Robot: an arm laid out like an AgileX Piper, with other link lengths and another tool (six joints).
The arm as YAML. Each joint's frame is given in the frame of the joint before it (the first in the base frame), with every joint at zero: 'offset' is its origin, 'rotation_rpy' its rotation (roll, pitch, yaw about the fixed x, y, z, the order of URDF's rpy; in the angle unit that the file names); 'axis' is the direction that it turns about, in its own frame. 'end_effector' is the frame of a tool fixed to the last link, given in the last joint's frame.
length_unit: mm
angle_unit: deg
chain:
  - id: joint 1
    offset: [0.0, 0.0, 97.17]
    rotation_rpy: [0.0, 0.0, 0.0]
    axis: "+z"
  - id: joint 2
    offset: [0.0, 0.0, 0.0]
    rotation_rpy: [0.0, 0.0, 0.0]
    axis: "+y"
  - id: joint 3
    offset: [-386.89, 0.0, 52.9]
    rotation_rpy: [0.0, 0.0, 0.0]
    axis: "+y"
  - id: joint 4
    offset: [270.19, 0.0, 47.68]
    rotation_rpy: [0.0, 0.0, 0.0]
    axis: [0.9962, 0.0, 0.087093]
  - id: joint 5
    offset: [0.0, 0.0, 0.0]
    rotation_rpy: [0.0, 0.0, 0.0]
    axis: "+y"
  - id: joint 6
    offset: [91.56, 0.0, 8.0]
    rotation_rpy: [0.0, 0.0, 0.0]
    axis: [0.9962, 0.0, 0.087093]
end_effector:
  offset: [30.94, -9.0, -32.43]
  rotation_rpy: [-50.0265, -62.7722, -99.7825]
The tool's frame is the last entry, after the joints.
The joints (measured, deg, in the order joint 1, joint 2, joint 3, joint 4, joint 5, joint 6), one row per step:
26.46 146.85 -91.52 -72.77 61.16 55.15
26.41 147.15 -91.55 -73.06 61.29 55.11
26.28 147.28 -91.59 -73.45 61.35 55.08
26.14 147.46 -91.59 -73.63 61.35 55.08
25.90 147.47 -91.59 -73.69 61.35 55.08
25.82 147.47 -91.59 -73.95 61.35 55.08
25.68 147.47 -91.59 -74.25 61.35 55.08
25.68 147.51 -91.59 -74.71 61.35 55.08
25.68 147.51 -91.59 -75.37 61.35 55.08
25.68 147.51 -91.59 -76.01 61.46 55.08
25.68 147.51 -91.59 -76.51 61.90 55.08
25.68 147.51 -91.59 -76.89 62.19 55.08
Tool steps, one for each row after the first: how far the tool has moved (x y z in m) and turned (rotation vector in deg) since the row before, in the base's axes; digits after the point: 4 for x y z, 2 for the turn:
0.0002 -0.0008 -0.0021 -0.41 0.18 0.12
0.0009 -0.0014 -0.0005 -0.32 -0.01 0.15
0.0004 -0.0014 -0.0014 -0.18 0.11 0.00
0.0006 -0.0022 0.0000 -0.04 -0.01 -0.19
0.0006 -0.0008 0.0003 -0.15 -0.07 0.12
0.0008 -0.0013 0.0004 -0.17 -0.08 0.09
0.0007 -0.0001 0.0002 -0.28 -0.09 0.36
0.0011 -0.0001 0.0008 -0.37 -0.18 0.51
0.0010 -0.0002 0.0009 -0.45 -0.19 0.43
0.0004 -0.0006 0.0013 -0.63 -0.19 0.12
0.0004 -0.0004 0.0009 -0.44 -0.14 0.12

